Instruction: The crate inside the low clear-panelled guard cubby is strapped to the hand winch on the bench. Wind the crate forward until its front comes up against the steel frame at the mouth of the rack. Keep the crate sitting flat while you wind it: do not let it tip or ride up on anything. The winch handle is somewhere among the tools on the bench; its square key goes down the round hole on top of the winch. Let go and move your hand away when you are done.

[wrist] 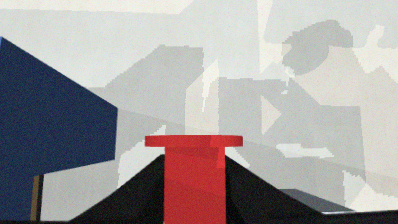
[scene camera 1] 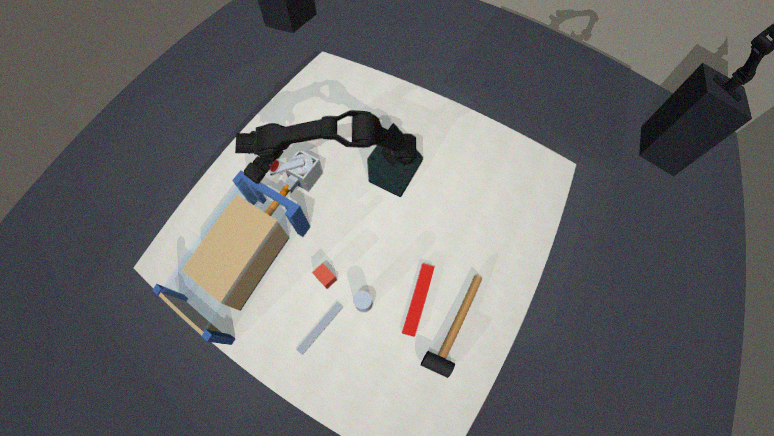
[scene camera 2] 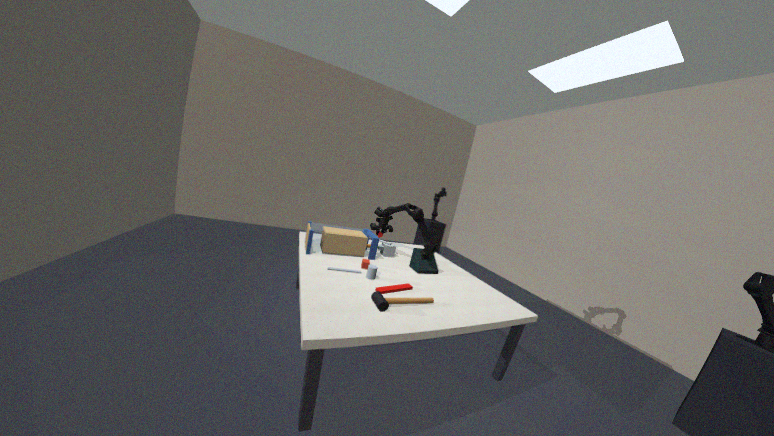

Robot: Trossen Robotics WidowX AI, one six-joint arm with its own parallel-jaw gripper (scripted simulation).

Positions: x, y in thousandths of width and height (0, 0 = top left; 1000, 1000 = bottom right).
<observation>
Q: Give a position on a blue frame post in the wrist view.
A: At 149, 560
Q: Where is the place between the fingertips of the gripper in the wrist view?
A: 484, 725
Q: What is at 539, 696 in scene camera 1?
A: A red bar.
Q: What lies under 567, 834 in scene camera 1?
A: A hammer.
</observation>
